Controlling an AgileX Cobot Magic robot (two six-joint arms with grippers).
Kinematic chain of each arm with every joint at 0, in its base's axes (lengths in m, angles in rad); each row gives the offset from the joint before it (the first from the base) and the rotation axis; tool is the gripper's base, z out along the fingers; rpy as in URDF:
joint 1: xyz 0 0 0.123 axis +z
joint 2: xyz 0 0 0 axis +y
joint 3: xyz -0.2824 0 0.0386 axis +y
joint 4: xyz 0.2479 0 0.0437 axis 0.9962 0 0.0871
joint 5: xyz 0 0 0 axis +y
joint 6: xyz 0.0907 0 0.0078 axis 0.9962 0 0.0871
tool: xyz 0 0 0 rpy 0 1.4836 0
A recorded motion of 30 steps. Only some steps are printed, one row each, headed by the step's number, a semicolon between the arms.
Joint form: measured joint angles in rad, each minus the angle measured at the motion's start. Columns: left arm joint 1, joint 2, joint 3, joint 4, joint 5, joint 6; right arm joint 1, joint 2, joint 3, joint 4, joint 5, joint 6.
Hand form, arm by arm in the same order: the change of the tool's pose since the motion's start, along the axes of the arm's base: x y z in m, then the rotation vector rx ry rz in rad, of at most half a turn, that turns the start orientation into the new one. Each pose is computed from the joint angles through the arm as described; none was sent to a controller.
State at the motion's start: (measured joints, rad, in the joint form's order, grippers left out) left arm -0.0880 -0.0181 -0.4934 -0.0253 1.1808 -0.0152; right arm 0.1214 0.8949 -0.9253 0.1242 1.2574 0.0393
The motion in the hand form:
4: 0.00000 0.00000 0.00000 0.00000 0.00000 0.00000; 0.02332 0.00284 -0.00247 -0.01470 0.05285 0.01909
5: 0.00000 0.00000 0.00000 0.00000 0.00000 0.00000; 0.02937 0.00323 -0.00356 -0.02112 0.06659 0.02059
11: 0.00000 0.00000 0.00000 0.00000 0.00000 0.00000; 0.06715 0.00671 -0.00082 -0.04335 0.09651 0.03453
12: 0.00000 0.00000 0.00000 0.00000 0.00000 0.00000; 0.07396 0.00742 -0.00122 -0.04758 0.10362 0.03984
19: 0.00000 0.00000 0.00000 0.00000 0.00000 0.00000; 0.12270 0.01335 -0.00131 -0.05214 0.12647 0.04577
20: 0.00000 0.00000 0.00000 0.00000 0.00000 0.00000; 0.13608 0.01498 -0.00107 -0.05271 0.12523 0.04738
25: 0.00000 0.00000 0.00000 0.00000 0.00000 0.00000; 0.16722 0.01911 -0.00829 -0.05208 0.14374 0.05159
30: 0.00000 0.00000 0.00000 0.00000 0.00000 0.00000; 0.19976 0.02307 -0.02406 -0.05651 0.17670 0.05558
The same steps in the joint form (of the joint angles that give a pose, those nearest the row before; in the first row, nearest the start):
4: 0.0000 0.0000 0.0000 0.0000 0.0000 0.0000; 0.0000 0.1021 -0.0451 0.0000 -0.0003 -0.0210
5: 0.0000 0.0000 0.0000 0.0000 0.0000 0.0000; 0.0000 0.1282 -0.0566 -0.0041 -0.0003 -0.0229
11: 0.0000 0.0000 0.0000 0.0000 0.0000 0.0000; 0.0000 0.2759 -0.1641 -0.0169 -0.0064 -0.0393
12: 0.0000 0.0000 0.0000 0.0000 0.0000 0.0000; 0.0000 0.3026 -0.1827 -0.0183 -0.0064 -0.0450
19: 0.0000 0.0000 0.0000 0.0000 0.0000 0.0000; 0.0000 0.4825 -0.3349 -0.0183 -0.0102 -0.0514
20: 0.0000 0.0000 0.0000 0.0000 0.0000 0.0000; 0.0000 0.5295 -0.3809 -0.0183 -0.0121 -0.0533
25: 0.0000 0.0000 0.0000 0.0000 0.0000 0.0000; 0.0000 0.6448 -0.4754 -0.0144 -0.0141 -0.0576
30: 0.0000 0.0000 0.0000 0.0000 0.0000 0.0000; 0.0000 0.7714 -0.5665 -0.0144 -0.0160 -0.0614

